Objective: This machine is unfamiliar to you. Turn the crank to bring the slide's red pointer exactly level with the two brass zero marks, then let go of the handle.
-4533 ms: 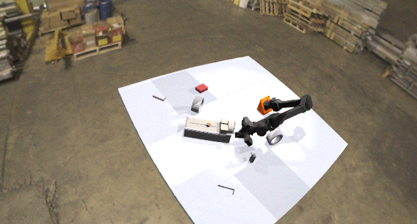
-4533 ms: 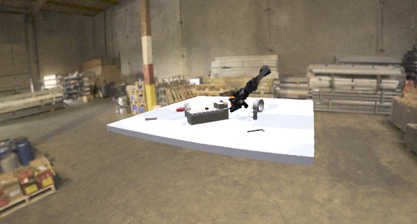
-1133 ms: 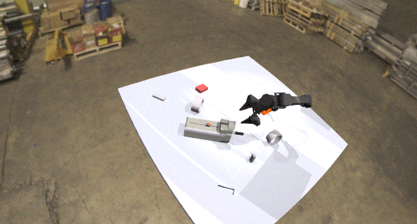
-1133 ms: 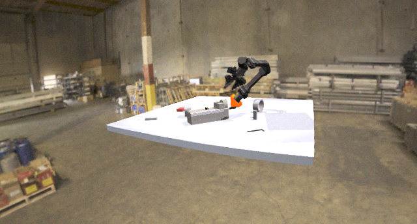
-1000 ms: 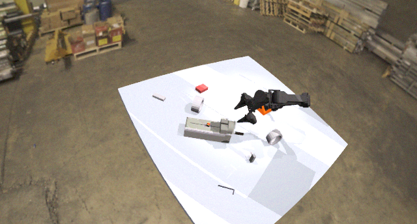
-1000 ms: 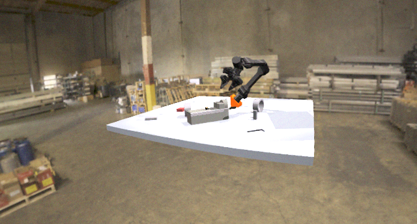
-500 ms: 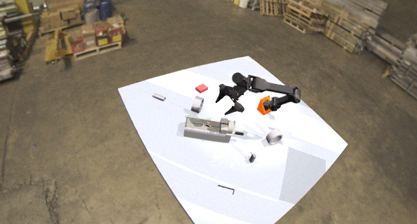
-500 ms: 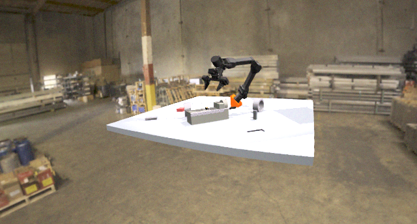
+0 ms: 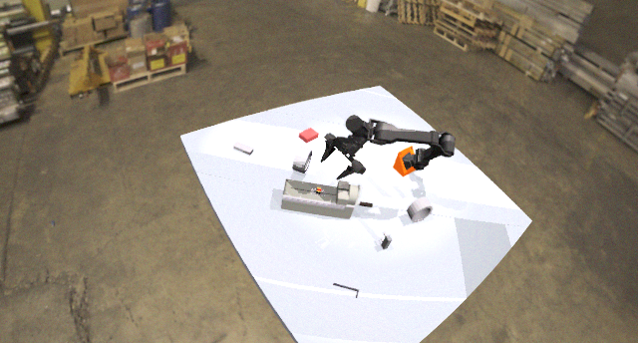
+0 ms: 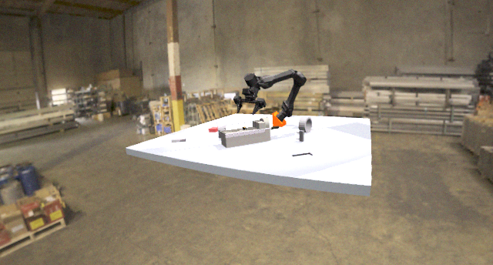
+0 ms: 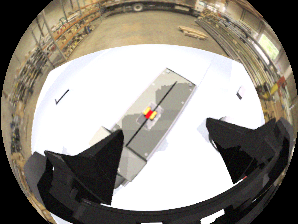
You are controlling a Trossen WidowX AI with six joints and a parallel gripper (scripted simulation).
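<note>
Right now the dark crank handle is 7 cm behind my gripper tip, 15 cm to the left of it and 9 cm below it. Also, from my gripper tip: hex key (20 cm ahead, 36 cm to the left, 15 cm below); then red pointer (4 cm ahead, 1 cm to the left, 7 cm below); then small clip (3 cm behind, 30 cm to the left, 12 cm below).
</note>
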